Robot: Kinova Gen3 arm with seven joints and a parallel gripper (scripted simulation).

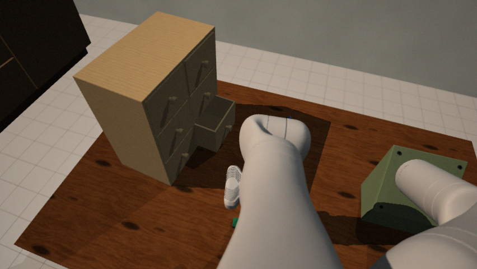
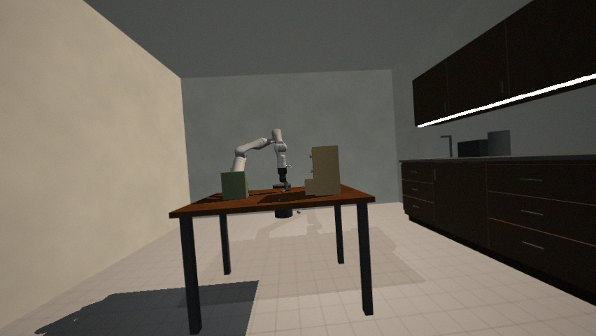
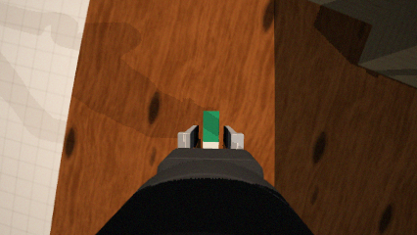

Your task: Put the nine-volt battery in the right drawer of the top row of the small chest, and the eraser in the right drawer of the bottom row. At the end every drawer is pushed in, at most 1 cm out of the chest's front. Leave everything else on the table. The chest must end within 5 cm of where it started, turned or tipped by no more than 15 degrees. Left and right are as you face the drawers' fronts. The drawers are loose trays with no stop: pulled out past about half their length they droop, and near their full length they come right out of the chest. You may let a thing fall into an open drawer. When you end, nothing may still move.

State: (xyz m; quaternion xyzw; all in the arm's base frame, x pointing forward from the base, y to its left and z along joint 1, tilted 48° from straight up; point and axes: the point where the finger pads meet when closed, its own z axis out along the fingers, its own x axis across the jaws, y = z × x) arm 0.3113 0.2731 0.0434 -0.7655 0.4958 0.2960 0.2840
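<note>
Right now my hand is 3 cm above the eraser and 1 cm past it. Also, from my hand: nine-volt battery 33 cm ahead, 20 cm to the right, 20 cm above; small blue stick 39 cm to the right, 3 cm below, 2 cm ahead.
</note>
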